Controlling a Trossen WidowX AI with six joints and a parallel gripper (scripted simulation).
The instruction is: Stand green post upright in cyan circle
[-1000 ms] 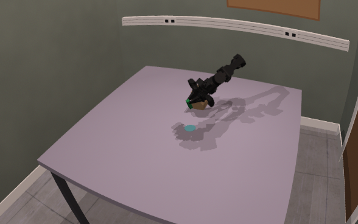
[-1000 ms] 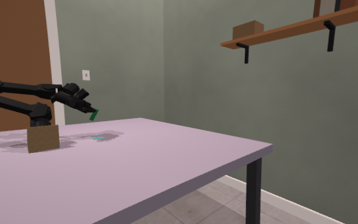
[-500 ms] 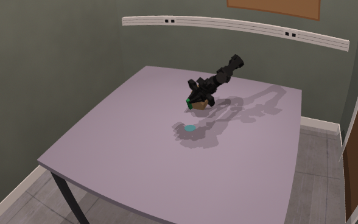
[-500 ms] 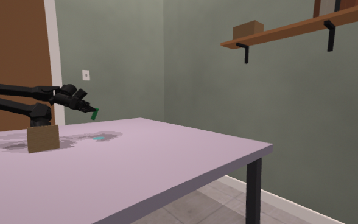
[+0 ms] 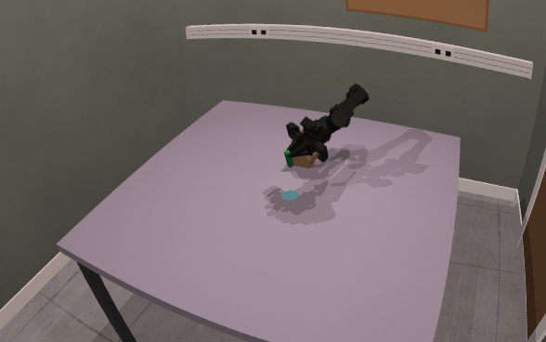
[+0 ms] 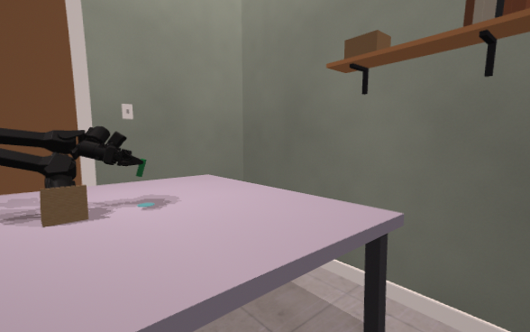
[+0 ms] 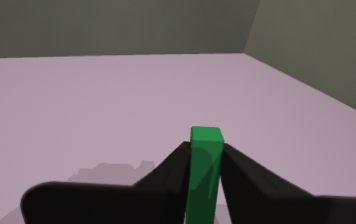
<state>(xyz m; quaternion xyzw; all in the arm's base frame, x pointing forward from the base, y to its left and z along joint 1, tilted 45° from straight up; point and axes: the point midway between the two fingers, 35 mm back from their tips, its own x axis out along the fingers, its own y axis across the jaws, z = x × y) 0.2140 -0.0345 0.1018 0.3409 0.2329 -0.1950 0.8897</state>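
The cyan circle is 3 cm ahead of my hand, 2 cm to the right of it and 17 cm below it. From my hand the other things lie so: green post: 2 cm ahead, 2 cm to the right, 3 cm below.
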